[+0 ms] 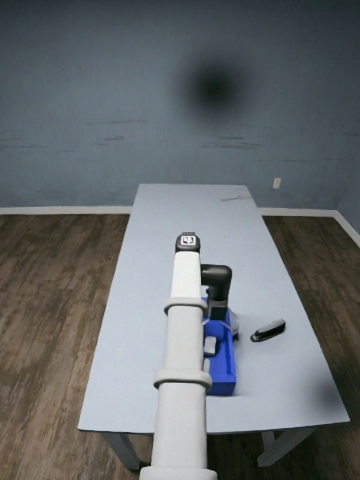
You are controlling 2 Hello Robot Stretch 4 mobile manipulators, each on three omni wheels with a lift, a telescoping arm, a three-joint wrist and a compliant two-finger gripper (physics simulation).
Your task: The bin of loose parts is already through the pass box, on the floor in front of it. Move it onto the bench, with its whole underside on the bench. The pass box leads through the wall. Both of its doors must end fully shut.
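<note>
The blue bin is over the near part of the pale bench, inside its edges as far as it shows. It looks level; whether its underside touches the bench cannot be told. Grey loose parts lie in it. The r1 arm hides its left side. The r1 gripper points down at the bin's right wall and appears shut on it, one finger outside the wall; the inner fingertip is hard to see. The r2 gripper, the pass box and its doors do not show.
A black and grey stapler-like object lies on the bench right of the bin. A thin pale tool lies at the bench's far right corner. The r1 arm extends over the bench. A blue-grey wall stands behind it.
</note>
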